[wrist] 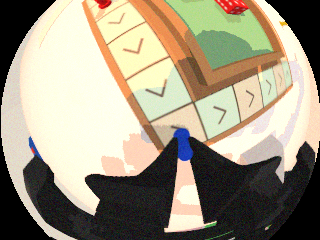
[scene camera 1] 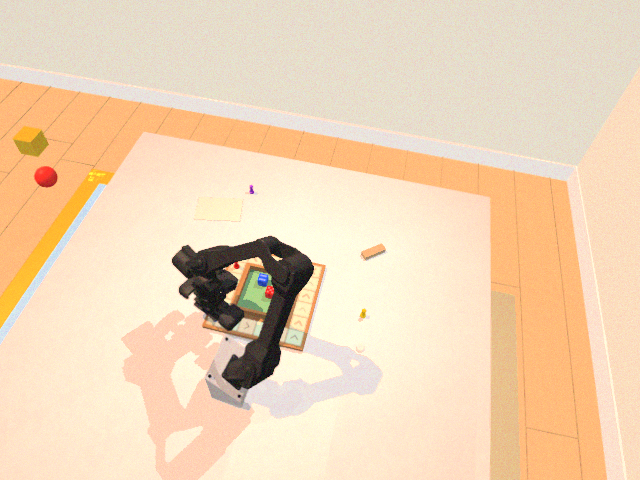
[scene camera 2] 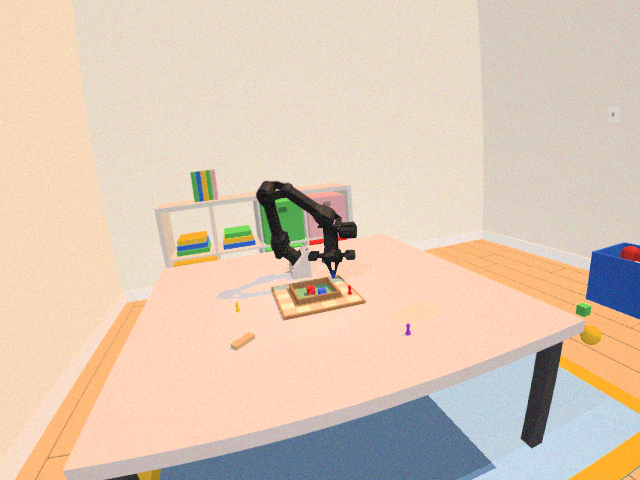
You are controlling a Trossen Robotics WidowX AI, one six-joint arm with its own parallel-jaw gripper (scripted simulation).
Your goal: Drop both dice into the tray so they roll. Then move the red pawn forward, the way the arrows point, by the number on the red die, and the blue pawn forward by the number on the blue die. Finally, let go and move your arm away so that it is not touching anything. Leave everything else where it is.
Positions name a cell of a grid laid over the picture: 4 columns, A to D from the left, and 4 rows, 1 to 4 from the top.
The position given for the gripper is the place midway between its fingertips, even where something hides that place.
The gripper shows in the wrist view (C3), in scene camera 1 (B3) and in scene camera 2 (C3).
